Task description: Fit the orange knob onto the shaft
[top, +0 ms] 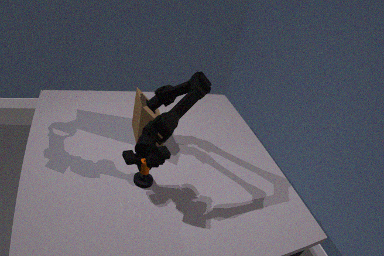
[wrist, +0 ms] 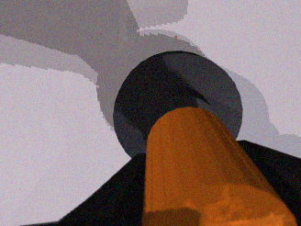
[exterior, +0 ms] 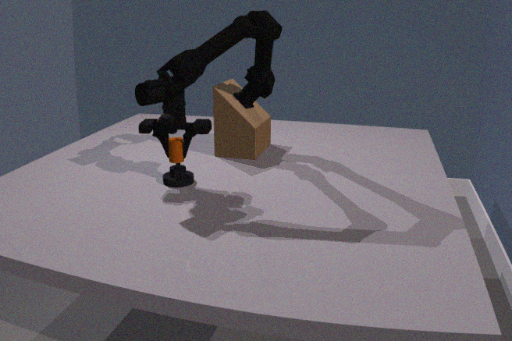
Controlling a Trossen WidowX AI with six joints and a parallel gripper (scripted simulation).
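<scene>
My gripper tip is now 20 mm below the orange knob. Round my gripper tip: dark round pedestal (40 mm below).
</scene>
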